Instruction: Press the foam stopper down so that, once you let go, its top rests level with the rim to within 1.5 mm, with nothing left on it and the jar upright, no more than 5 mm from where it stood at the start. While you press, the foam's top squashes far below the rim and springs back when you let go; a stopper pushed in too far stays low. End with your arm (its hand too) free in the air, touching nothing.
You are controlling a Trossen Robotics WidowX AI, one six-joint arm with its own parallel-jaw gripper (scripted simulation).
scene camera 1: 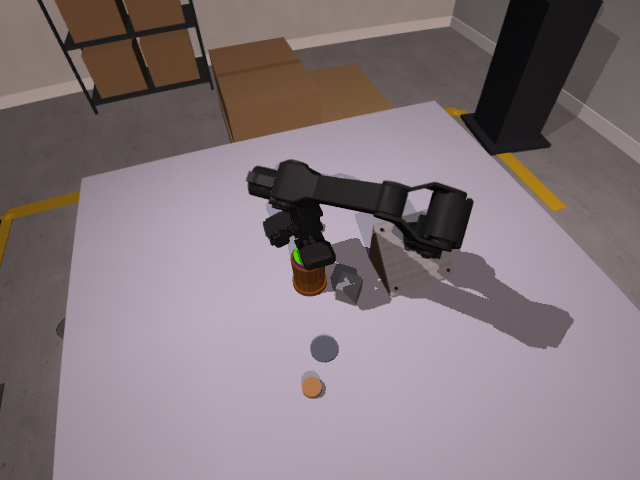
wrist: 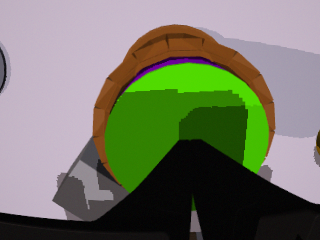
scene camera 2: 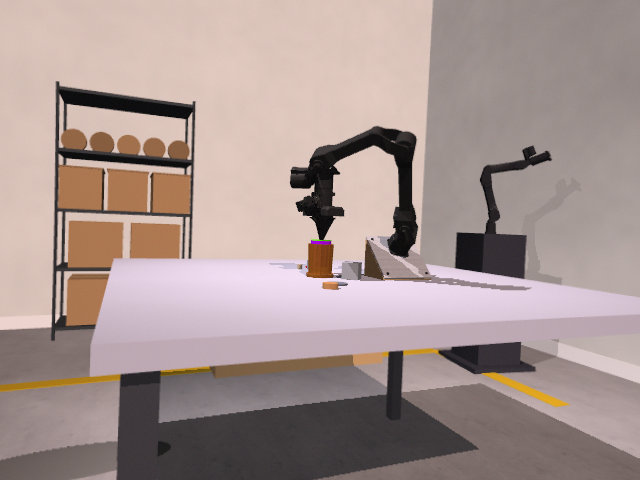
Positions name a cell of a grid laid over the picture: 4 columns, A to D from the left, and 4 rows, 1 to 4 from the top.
Note:
In view: my gripper (scene camera 1: B3), a grey cube (wrist: B4) and a green foam stopper (wrist: C2).
My gripper shows as well in the wrist view (wrist: C3) and in scene camera 2 (scene camera 2: C3).

